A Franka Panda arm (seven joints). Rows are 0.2 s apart.
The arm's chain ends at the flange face. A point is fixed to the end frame.
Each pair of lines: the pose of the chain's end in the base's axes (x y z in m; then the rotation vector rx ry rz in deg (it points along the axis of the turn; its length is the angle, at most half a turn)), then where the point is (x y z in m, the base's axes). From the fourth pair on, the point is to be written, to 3 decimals.
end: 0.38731 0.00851 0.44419 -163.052 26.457 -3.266
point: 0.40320 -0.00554 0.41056
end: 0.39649 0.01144 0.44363 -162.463 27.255 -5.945
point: 0.41322 -0.00279 0.41048
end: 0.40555 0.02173 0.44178 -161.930 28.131 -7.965
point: 0.42285 0.00732 0.40901
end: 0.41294 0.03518 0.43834 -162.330 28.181 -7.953
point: 0.430 0.021 0.406
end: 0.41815 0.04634 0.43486 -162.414 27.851 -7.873
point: 0.435 0.032 0.402
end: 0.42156 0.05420 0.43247 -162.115 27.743 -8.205
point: 0.439 0.040 0.400
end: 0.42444 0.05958 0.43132 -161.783 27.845 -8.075
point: 0.442 0.045 0.399
